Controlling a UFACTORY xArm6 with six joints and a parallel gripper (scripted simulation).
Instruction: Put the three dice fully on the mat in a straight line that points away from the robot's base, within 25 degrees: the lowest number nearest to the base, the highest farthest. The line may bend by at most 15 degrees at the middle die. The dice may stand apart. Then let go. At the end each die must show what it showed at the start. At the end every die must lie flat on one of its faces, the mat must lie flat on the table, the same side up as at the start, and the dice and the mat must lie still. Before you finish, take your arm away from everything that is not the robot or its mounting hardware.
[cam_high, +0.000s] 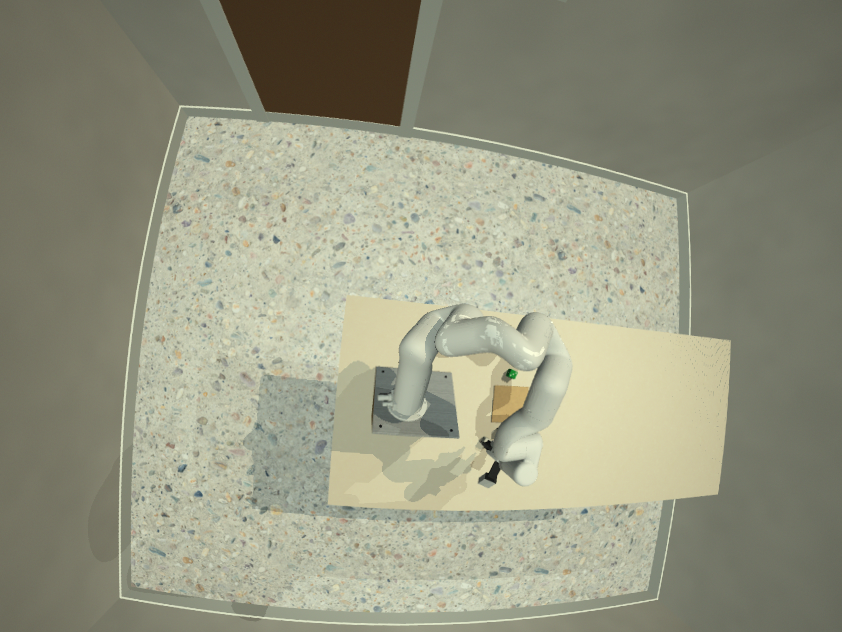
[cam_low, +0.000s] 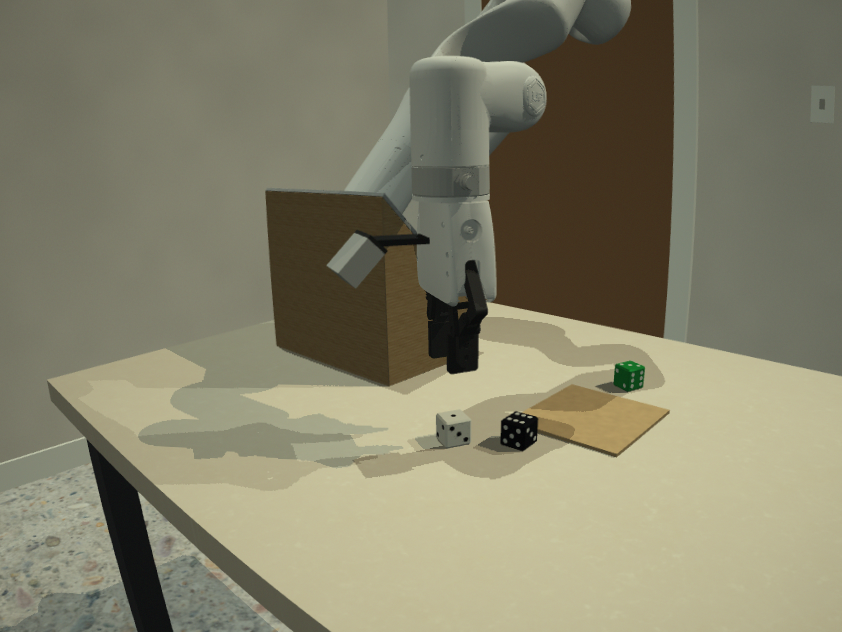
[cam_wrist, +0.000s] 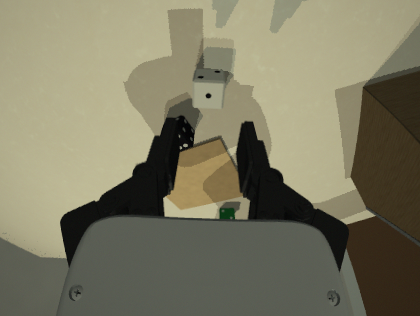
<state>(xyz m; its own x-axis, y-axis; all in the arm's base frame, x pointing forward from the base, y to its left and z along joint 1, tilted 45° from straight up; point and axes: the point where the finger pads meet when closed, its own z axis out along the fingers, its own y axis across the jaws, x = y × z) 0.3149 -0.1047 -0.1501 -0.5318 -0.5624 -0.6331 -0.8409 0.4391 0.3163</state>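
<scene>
Right now the white die is 90 mm below my hand. From my hand the other things lie so: black die 60 mm ahead, 30 mm to the left, 90 mm below; then green die 100 mm ahead, 250 mm to the left, 90 mm below; then brown mat 100 mm ahead, 130 mm to the left, 110 mm below.
</scene>
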